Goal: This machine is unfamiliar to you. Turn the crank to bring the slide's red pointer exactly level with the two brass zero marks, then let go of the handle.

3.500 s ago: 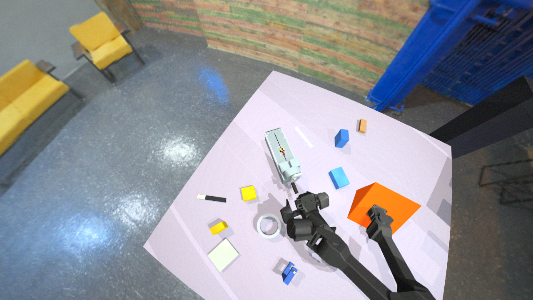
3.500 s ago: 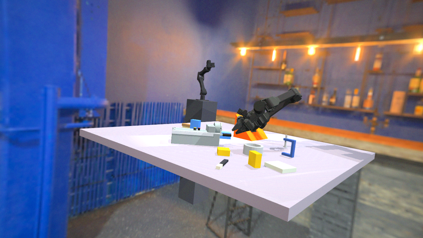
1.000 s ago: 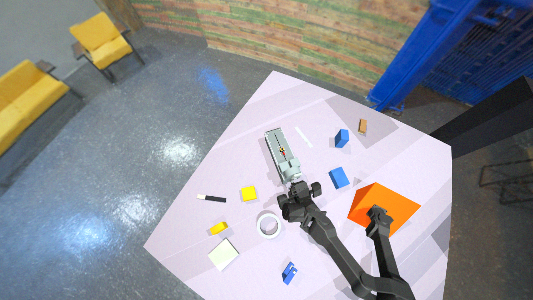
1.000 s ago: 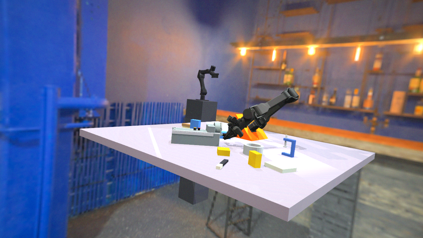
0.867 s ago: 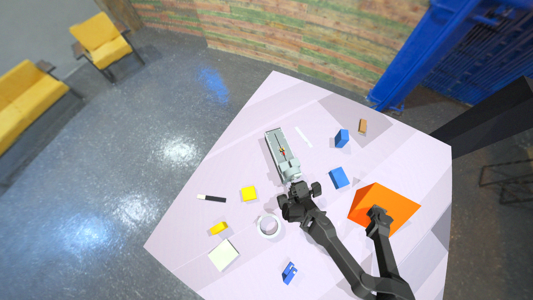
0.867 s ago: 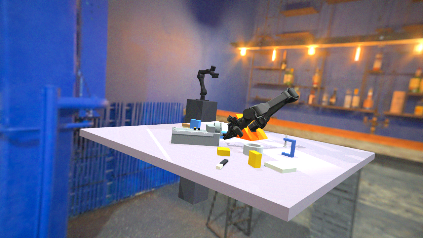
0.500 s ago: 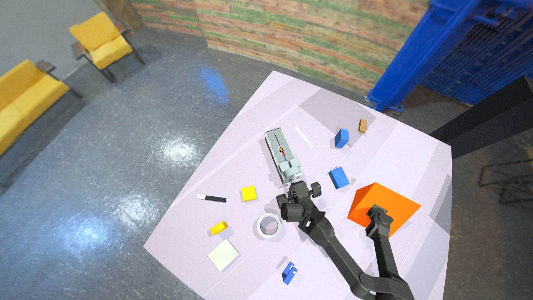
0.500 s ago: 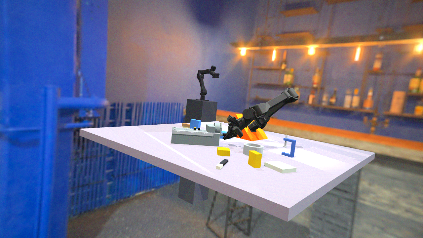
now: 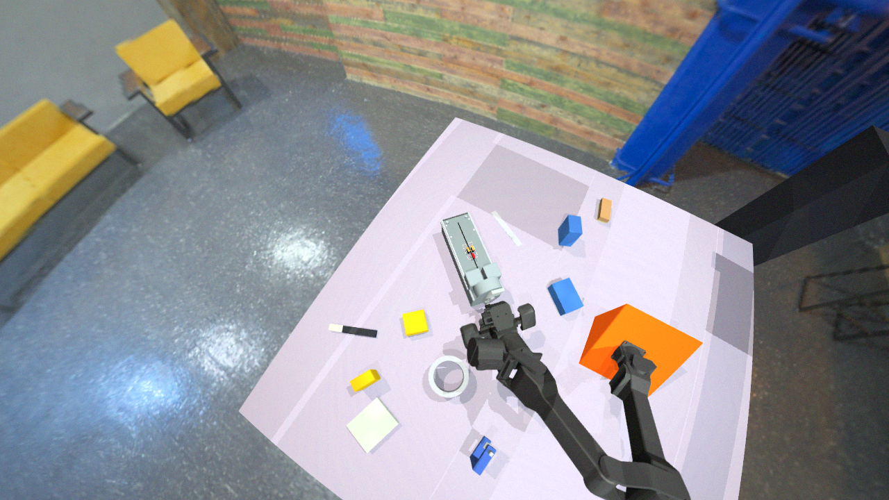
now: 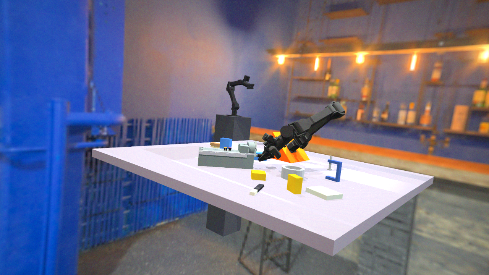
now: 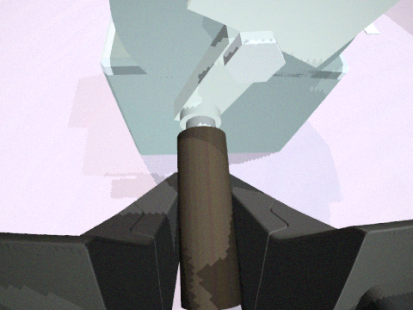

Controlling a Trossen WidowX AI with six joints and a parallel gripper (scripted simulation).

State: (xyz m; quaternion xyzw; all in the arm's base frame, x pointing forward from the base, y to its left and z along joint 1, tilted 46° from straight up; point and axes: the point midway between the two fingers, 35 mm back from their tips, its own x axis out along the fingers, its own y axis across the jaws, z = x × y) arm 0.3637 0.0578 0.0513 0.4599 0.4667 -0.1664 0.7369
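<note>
My gripper tip is now 10 mm past the brown crank handle, 10 mm to the right of it and 20 mm below it. The rest, counted from my gripper tip: metal strip 60 mm ahead, 280 mm to the right, 40 mm below; then blue clamp 150 mm behind, 320 mm to the left, 10 mm above; then red pointer 100 mm ahead, 100 mm to the right, 40 mm above.
</note>
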